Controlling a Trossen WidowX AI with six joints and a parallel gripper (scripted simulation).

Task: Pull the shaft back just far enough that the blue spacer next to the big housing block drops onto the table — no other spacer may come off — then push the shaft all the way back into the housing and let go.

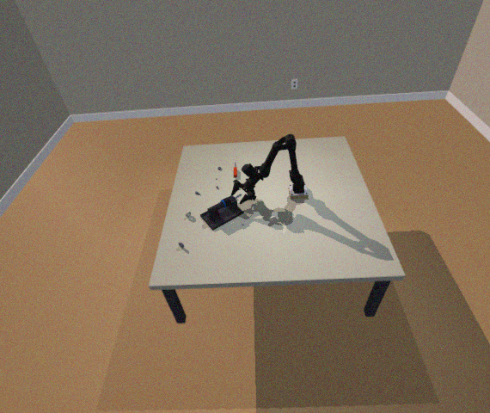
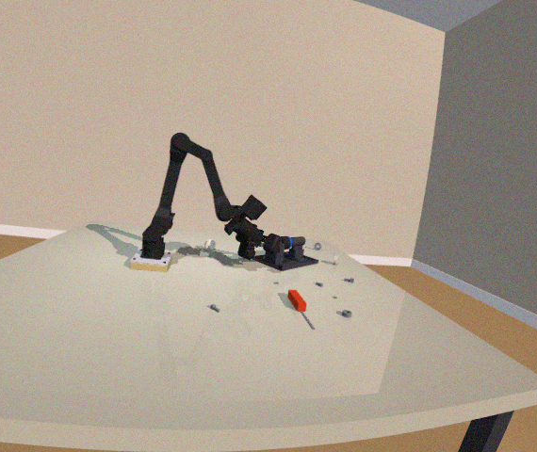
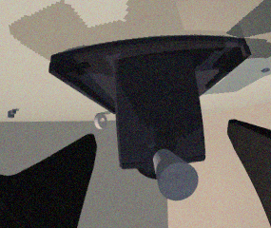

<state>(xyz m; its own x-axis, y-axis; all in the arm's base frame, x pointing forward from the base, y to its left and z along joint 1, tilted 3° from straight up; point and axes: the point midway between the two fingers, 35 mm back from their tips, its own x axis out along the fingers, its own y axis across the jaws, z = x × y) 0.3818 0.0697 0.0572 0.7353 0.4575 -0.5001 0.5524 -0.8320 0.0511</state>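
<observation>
Right now the grey shaft is 40 mm ahead of my gripper tip, 30 mm to the left of it and 20 mm above it. Round my gripper tip: blue spacer 70 mm ahead, 50 mm to the left, 20 mm above; pale ring 210 mm behind, 150 mm to the left, 40 mm below.
</observation>
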